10 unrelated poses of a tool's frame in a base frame.
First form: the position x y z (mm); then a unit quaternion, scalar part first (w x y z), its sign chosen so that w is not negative.
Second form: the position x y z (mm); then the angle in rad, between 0 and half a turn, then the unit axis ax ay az. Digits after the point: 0 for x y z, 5 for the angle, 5 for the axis.
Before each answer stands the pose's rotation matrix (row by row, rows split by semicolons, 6 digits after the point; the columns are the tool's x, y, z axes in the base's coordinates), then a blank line. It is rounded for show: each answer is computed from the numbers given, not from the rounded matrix.
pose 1, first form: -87, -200, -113, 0.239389, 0.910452, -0.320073, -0.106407
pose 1, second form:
0.772461 -0.531877 -0.347001; -0.633768 -0.680492 -0.367789; -0.040513 0.504021 -0.862741

-87, -200, -113, 2.65812, 0.93772, -0.32966, -0.10959
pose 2, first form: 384, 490, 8, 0.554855, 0.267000, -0.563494, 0.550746
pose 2, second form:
-0.241694 -0.912074 -0.331217; 0.310263 0.250779 -0.916977; 0.919414 -0.324392 0.222371

384, 490, 8, 1.96522, 0.32093, -0.67732, 0.66200
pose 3, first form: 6, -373, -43, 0.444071, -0.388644, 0.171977, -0.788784
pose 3, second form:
-0.303513 0.566877 0.765853; -0.834228 -0.546449 0.073866; 0.460373 -0.616477 0.638759

6, -373, -43, 2.22132, -0.43376, 0.19194, -0.88035
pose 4, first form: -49, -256, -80, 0.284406, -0.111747, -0.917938, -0.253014
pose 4, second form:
-0.813252 0.349071 -0.465587; 0.061236 0.846993 0.528065; 0.578681 0.400939 -0.710194

-49, -256, -80, 2.56482, -0.11656, -0.95748, -0.26391
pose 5, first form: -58, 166, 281, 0.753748, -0.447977, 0.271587, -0.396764
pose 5, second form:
0.537638 0.354790 0.764898; -0.841449 0.283790 0.459811; -0.053934 -0.890835 0.451115

-58, 166, 281, 1.43410, -0.68168, 0.41327, -0.60375
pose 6, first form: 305, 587, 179, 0.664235, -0.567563, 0.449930, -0.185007
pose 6, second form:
0.526671 -0.264951 0.807724; -0.756503 0.287290 0.587510; -0.387712 -0.920470 -0.049129

305, 587, 179, 1.68865, -0.75926, 0.60189, -0.24749
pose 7, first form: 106, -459, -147, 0.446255, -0.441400, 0.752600, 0.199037
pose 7, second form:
-0.212045 -0.842038 0.495993; -0.486753 0.531101 0.693544; -0.847413 -0.094363 -0.522481

106, -459, -147, 2.21644, -0.49324, 0.84098, 0.22241
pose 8, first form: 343, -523, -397, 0.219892, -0.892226, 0.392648, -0.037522
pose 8, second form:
0.688839 -0.684160 0.239636; -0.717163 -0.594950 0.362921; -0.105724 -0.421853 -0.900479

343, -523, -397, 2.69819, -0.91461, 0.40250, -0.03846
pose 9, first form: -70, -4, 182, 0.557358, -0.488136, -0.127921, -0.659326
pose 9, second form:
0.097850 0.859848 0.501086; -0.610076 -0.345976 0.712817; 0.786278 -0.375450 0.490719

-70, -4, 182, 1.95919, -0.58792, -0.15407, -0.79411
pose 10, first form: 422, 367, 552, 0.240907, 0.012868, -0.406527, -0.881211
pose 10, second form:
-0.883596 0.414118 -0.218550; -0.435043 -0.553399 0.710273; 0.173192 0.722673 0.669140

422, 367, 552, 2.65499, 0.01326, -0.41886, -0.90795
